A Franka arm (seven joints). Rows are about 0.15 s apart.
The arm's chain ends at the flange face. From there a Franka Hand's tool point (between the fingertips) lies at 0.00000 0.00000 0.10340 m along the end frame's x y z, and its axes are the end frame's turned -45 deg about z.
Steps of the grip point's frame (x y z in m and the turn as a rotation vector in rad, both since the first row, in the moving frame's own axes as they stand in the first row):
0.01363 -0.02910 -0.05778 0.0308 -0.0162 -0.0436
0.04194 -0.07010 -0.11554 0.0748 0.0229 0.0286
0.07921 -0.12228 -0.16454 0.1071 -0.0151 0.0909
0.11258 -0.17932 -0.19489 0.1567 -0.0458 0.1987
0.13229 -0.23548 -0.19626 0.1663 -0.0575 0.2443
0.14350 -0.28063 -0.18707 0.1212 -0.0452 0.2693
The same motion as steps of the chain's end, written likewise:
-0.00748 -0.02922 -0.05772 0.0103 -0.0332 -0.0436
-0.01622 -0.07203 -0.11522 0.0691 -0.0367 0.0286
-0.02186 -0.13537 -0.16394 0.0651 -0.0864 0.0909
-0.03335 -0.19692 -0.19352 0.0784 -0.1432 0.1987
-0.05781 -0.25023 -0.19467 0.0769 -0.1583 0.2443
-0.08572 -0.29280 -0.18621 0.0537 -0.1177 0.2693

